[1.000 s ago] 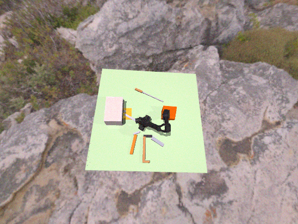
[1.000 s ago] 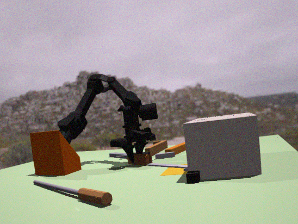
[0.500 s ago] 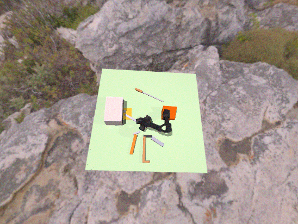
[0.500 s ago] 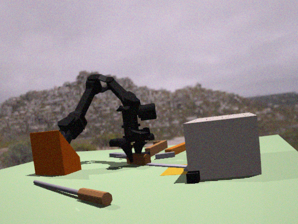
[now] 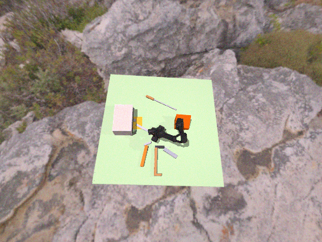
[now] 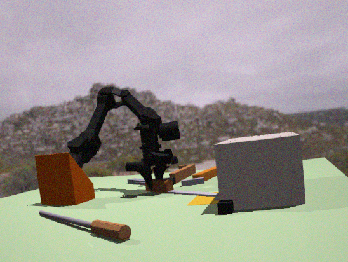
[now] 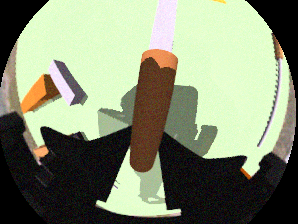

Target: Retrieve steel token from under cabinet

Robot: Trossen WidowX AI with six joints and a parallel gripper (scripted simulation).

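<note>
Right now my gripper tip is 23 cm to the right of the orange bar, 11 cm short of it and 1 cm below it. Also, from my gripper tip: grey token 28 cm ahead, 16 cm to the right, 1 cm below; grey bar 17 cm to the left, 15 cm behind.
</note>
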